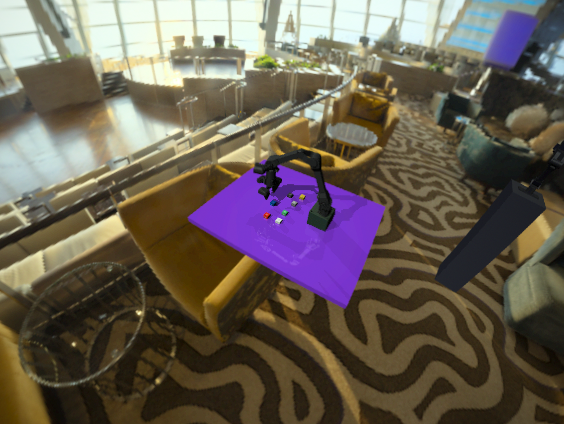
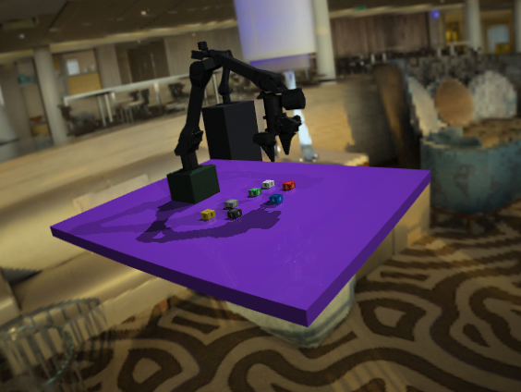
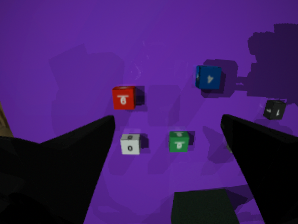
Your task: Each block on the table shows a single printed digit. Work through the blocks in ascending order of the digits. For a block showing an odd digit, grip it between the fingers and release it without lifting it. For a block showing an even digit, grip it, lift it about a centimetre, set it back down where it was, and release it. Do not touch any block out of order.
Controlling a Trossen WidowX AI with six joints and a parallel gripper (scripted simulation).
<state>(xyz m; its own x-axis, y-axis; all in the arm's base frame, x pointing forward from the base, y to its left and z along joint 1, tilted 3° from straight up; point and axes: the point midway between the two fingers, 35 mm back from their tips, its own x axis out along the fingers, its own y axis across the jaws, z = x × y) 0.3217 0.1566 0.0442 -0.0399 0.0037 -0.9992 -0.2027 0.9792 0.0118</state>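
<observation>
The white block lies 12 cm behind my gripper tip, 11 cm below it and 3 cm to the left of it. The rest, counted from my gripper tip: green block 11 cm below, 9 cm behind, 5 cm to the right; red block 11 cm below, 5 cm to the left, 3 cm behind; blue block 11 cm below, 7 cm to the right, 3 cm ahead.
</observation>
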